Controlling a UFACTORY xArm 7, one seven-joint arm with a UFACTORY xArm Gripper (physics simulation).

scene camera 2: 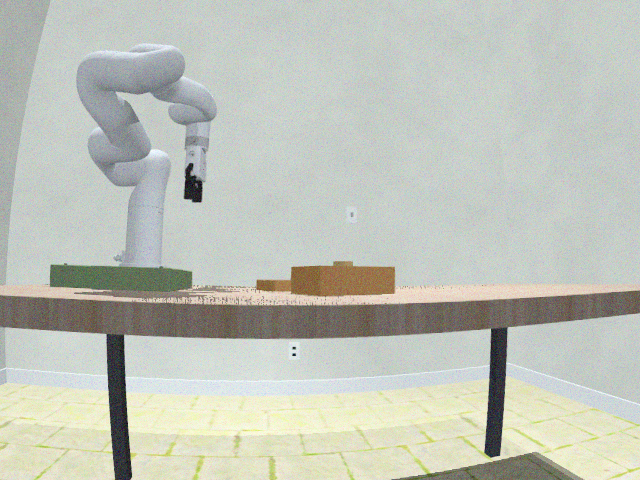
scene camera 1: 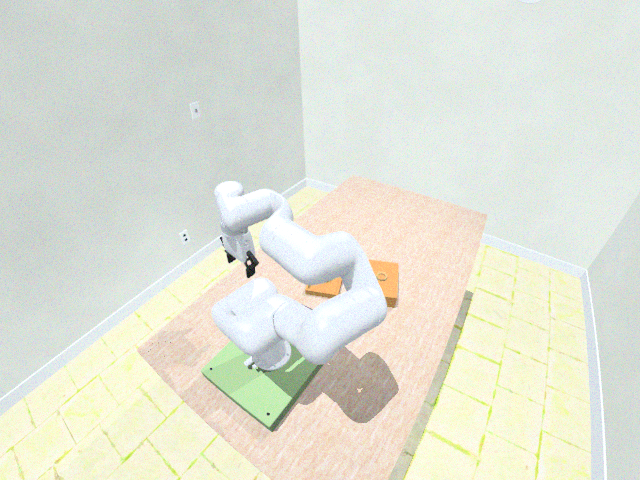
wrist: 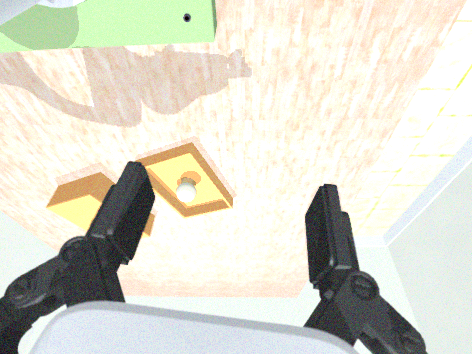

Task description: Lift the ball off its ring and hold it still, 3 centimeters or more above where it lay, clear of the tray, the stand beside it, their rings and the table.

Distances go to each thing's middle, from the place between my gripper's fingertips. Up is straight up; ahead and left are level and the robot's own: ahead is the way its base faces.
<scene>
I see my gripper 330 mm short of the orange tray (wrist: 167, 170), 250 mm above it and 70 mm to the left of it. The rest, counted from my hand: orange stand (scene camera 2: 342, 279) (430 mm ahead, 260 mm to the right, 230 mm below).
</scene>
